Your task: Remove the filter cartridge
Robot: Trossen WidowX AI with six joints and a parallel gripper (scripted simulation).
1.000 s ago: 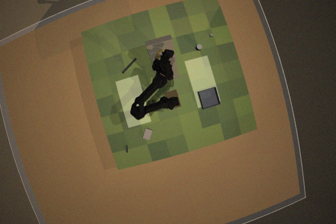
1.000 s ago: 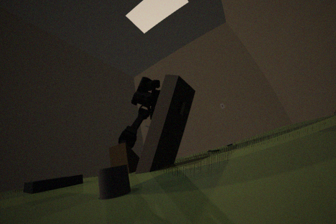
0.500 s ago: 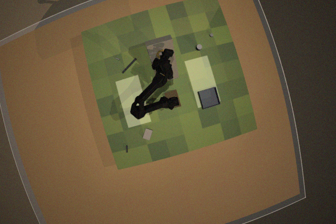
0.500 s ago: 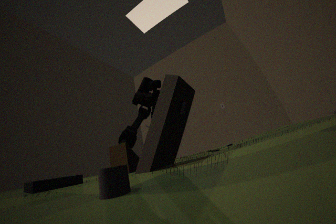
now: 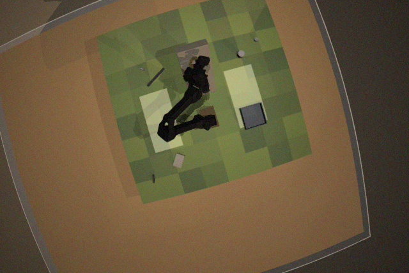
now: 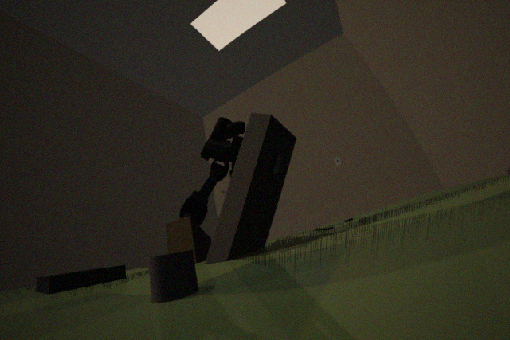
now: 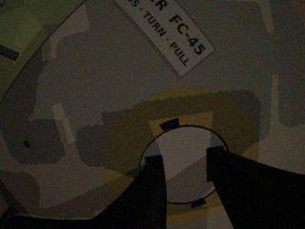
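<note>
The grey round filter cartridge lies 10 mm below my gripper tip and 10 mm ahead of it. From my gripper tip the other things lie so: service panel: 80 mm below, 40 mm behind; small pale box: 570 mm behind, 260 mm to the left, 230 mm below; dark grey tray: 390 mm behind, 300 mm to the right, 230 mm below.
</note>
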